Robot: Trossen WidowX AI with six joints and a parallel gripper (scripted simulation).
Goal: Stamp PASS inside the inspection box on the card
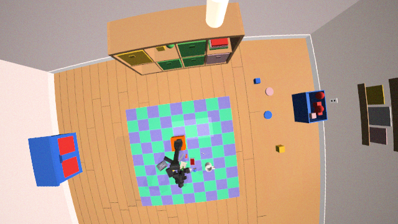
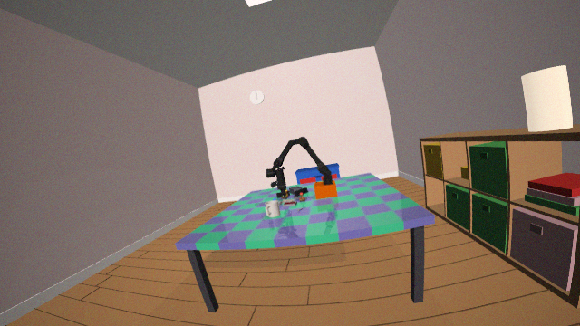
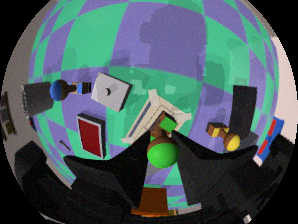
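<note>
Right now the card is 40 mm below my gripper tip and 20 mm behind it. Also, from my gripper tip: green-knobbed stamp (right at my gripper tip); then yellow-knobbed stamp (110 mm to the right, 20 mm below); then square tile (80 mm to the left, 30 mm below, 30 mm ahead).
</note>
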